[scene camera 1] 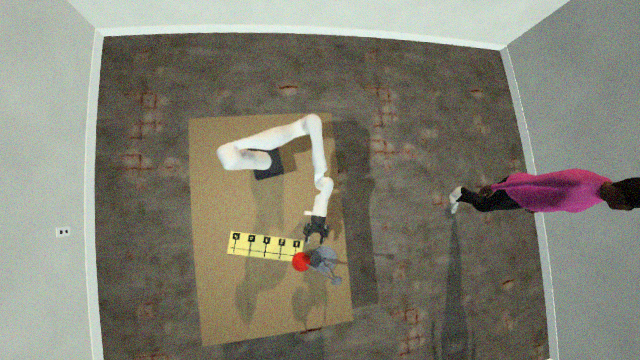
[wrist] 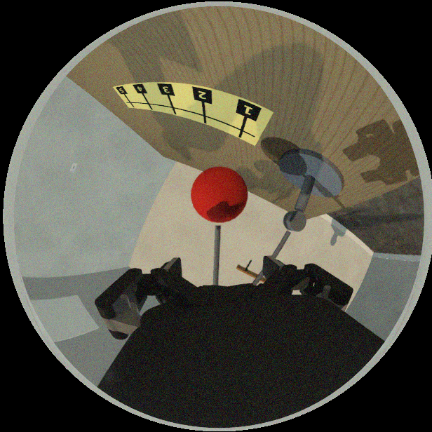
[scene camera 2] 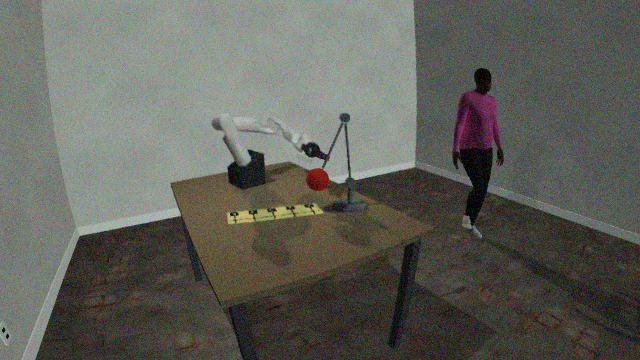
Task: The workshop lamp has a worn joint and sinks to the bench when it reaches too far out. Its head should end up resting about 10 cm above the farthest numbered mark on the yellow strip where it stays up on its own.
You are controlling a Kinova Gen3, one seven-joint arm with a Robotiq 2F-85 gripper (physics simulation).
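Places are measured from the arm's base along level axes (x ahead, y left, z up), in millimetres.
Pixels of known places: gripper, fingertip midpoint: (scene camera 1: 314, 244) (scene camera 2: 319, 155); arm's base, origin of the base link: (scene camera 1: 264, 161) (scene camera 2: 244, 162).
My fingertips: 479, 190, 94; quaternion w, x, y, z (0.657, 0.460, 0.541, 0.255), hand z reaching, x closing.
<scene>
For each thing: its top centre in the pictures, then the offset to it from my fingertips, as dx, dy, dz. "spot": a spot on its surface instead. Level surfaces: height alone.
- lamp's red ball head, surface spot: (scene camera 2: 317, 179) spot: +133, -104, -65
- yellow strip, surface spot: (scene camera 2: 262, 218) (scene camera 1: 255, 253) spot: +28, -330, -227
- lamp's grey round base, surface spot: (scene camera 2: 350, 205) spot: +164, +57, -214
- wooden table, its level: dz -228
The lamp's red ball head (scene camera 1: 301, 261) (scene camera 2: 317, 179) (wrist: 219, 194) hangs above the table near the "1" end of the yellow strip (scene camera 1: 257, 253) (scene camera 2: 262, 218) (wrist: 225, 105), which carries marks 1 to 5. The lamp's grey round base (scene camera 1: 327, 256) (scene camera 2: 350, 205) (wrist: 327, 175) stands beside that end. Its elbow joint (scene camera 1: 336, 280) (scene camera 2: 344, 117) is high above the base. My gripper (scene camera 1: 315, 241) (scene camera 2: 327, 158) (wrist: 222, 266) is open and empty, on the robot's side of the head and a little higher. In the wrist view the head's rod (wrist: 216, 255) shows beyond the gap between the fingers.
The wooden table (scene camera 1: 215, 310) (scene camera 2: 310, 255) carries the black robot base (scene camera 1: 269, 170) (scene camera 2: 252, 170) at the back. The white arm (scene camera 1: 317, 145) (scene camera 2: 250, 125) bends round to the lamp's side. A person in a pink top (scene camera 1: 555, 190) (scene camera 2: 477, 120) stands off the table's right side.
</scene>
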